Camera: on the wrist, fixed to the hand. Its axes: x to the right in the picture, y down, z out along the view.
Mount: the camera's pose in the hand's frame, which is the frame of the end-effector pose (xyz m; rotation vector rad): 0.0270 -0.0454 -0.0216 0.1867 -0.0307 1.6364
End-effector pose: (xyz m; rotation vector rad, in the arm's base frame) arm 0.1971 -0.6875 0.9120 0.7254 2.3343 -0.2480
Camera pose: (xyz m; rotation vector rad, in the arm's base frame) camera 0.1430 -0.7056 0.9099 2.3192 1.0502 0.2721
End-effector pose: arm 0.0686 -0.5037 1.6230 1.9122 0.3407 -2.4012
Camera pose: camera 0.0749 -0.4525 1.5986 1.1736 -1.0510 -1.2543
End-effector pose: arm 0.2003 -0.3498 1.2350 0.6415 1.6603 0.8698
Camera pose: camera 0.1736 -0.3599 1.1856 2.2139 0.8968 1.7436
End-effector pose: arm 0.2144 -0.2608 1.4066 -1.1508 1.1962 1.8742
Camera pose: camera 0.2485 -0.2615 1.3608 -0.1889 -1.8429 -1.8392
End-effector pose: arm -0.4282 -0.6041 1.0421 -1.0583 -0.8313 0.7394
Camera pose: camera -0.3908 -0.6053 1.0852 -1.4343 0.2985 2.1168
